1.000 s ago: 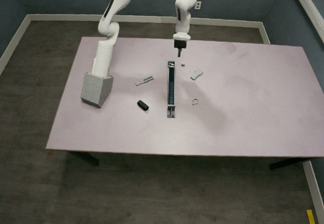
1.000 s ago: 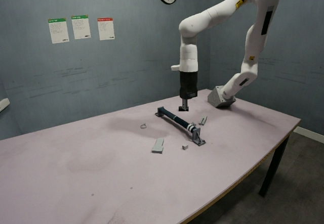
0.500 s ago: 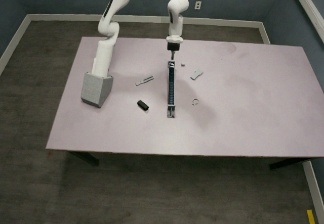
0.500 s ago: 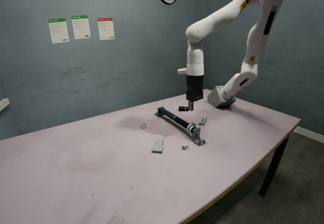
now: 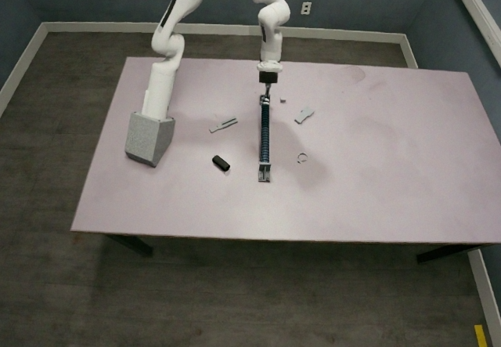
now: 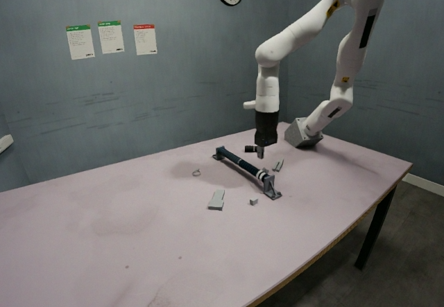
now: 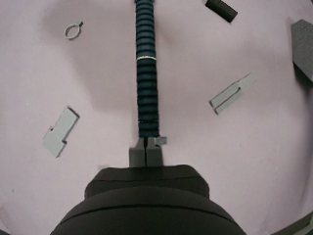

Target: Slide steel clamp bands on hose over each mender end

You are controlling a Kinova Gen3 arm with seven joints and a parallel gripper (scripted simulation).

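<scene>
My gripper is now 8 cm short of the grey block, 8 cm to the right of it and 13 cm above it.
</scene>
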